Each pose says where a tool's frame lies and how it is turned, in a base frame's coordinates. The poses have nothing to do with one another.
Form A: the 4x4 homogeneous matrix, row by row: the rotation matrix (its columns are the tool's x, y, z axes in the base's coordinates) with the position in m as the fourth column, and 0 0 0 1 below. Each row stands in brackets.
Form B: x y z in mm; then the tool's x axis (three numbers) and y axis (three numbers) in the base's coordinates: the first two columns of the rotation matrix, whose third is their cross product. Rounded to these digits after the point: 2 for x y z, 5 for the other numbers.
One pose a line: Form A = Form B
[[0.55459 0.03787 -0.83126 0.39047], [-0.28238 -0.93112 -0.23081 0.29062], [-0.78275 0.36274 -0.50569 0.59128], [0 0 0 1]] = 390.47 290.62 591.28 0.55459 -0.28238 -0.78275 0.03787 -0.93112 0.36274
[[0.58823 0.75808 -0.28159 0.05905], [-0.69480 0.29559 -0.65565 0.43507], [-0.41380 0.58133 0.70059 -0.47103], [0 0 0 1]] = 59.05 435.07 -471.03 0.58823 -0.69480 -0.41380 0.75808 0.29559 0.58133
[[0.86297 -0.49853 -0.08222 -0.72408], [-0.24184 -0.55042 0.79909 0.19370], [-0.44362 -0.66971 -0.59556 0.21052], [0 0 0 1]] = -724.08 193.70 210.52 0.86297 -0.24184 -0.44362 -0.49853 -0.55042 -0.66971
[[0.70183 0.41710 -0.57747 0.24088], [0.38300 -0.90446 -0.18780 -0.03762], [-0.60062 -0.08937 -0.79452 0.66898], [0 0 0 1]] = 240.88 -37.62 668.98 0.70183 0.38300 -0.60062 0.41710 -0.90446 -0.08937
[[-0.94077 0.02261 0.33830 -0.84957], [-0.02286 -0.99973 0.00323 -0.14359], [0.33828 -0.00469 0.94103 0.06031], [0 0 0 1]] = -849.57 -143.59 60.31 -0.94077 -0.02286 0.33828 0.02261 -0.99973 -0.00469
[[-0.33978 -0.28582 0.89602 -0.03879], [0.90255 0.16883 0.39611 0.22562], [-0.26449 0.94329 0.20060 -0.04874], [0 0 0 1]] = -38.79 225.62 -48.74 -0.33978 0.90255 -0.26449 -0.28582 0.16883 0.94329
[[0.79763 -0.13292 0.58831 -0.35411], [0.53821 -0.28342 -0.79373 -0.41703], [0.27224 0.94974 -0.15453 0.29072], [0 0 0 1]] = -354.11 -417.03 290.72 0.79763 0.53821 0.27224 -0.13292 -0.28342 0.94974
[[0.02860 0.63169 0.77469 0.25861], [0.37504 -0.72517 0.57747 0.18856], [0.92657 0.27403 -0.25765 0.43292], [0 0 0 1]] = 258.61 188.56 432.92 0.02860 0.37504 0.92657 0.63169 -0.72517 0.27403
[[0.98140 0.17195 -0.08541 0.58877], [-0.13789 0.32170 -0.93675 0.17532], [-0.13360 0.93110 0.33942 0.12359], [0 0 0 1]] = 588.77 175.32 123.59 0.98140 -0.13789 -0.13360 0.17195 0.32170 0.93110
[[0.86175 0.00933 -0.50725 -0.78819], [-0.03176 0.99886 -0.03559 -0.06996], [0.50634 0.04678 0.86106 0.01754], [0 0 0 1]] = -788.19 -69.96 17.54 0.86175 -0.03176 0.50634 0.00933 0.99886 0.04678
